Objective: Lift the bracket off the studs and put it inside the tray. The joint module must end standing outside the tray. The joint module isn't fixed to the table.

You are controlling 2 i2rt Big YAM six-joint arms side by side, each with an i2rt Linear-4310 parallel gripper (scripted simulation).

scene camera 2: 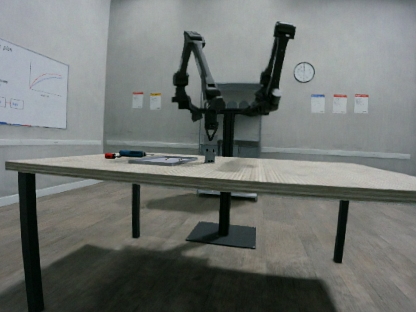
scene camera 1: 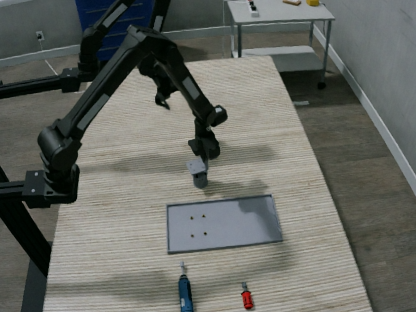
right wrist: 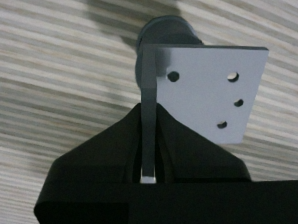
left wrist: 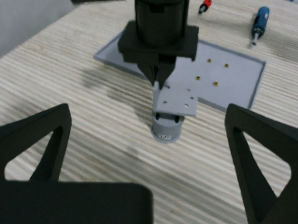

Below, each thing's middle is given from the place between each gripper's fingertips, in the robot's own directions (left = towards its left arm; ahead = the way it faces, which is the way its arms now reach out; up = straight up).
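The round grey joint module [left wrist: 166, 127] is 90 mm below my right hand and 30 mm behind it. The grey L-shaped bracket [right wrist: 201, 96] is 30 mm behind my right hand, 10 mm to the right of it and 10 mm below it. As for the grey tray [scene camera 1: 244, 221], my right gripper is 120 mm above it, 220 mm to the left of it and 40 mm short of it.
The round grey joint module is 5 cm ahead of my left hand, 18 cm to the right of it and 25 cm below it. The grey tray is 12 cm ahead of my left hand, 40 cm to the right of it and 28 cm below it. And with the grey L-shaped bracket, my left hand is 17 cm above it, 18 cm to the left of it and 4 cm short of it.
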